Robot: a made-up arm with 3 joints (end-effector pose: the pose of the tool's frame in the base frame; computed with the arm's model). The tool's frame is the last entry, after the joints.
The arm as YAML. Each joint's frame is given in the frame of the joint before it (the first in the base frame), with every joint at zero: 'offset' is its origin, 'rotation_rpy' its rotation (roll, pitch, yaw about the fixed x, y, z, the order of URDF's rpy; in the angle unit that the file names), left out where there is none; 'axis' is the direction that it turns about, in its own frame. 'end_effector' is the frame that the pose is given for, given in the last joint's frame.
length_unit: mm
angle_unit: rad
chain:
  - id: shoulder
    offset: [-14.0, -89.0, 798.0]
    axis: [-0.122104, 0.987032, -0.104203]
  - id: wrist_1
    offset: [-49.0, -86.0, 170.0]
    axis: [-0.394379, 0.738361, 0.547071]
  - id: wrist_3
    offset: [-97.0, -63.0, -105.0]
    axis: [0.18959, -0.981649, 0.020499]
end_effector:
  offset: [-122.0, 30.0, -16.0]
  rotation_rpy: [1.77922, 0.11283, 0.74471]
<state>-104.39 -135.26 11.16</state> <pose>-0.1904 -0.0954 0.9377 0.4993 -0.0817 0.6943 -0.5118</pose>
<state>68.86 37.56 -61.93</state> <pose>0.1439 -0.1988 1.0892 0.0861 -0.1378 -0.7782 0.6066</pose>
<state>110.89 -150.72 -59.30</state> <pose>0.1098 -0.0677 0.6660 0.5542 0.7227 -0.1438 -0.3872</pose>
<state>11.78 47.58 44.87</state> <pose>-0.2440 -0.3258 0.9838 0.5108 0.6328 0.5020 0.2944</pose>
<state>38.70 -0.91 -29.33</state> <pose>-0.1581 -0.1731 1.0509 0.3886 0.6603 0.5794 -0.2780</pose>
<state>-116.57 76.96 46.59</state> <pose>-0.0526 -0.4169 0.5290 0.7037 0.0307 -0.0212 0.7095</pose>
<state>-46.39 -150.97 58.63</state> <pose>-0.0186 -0.1923 1.0961 0.1961 0.0560 0.9666 -0.1554</pose>
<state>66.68 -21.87 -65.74</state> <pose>0.0060 -0.1147 1.0422 0.1260 0.5420 0.5724 -0.6022</pose>
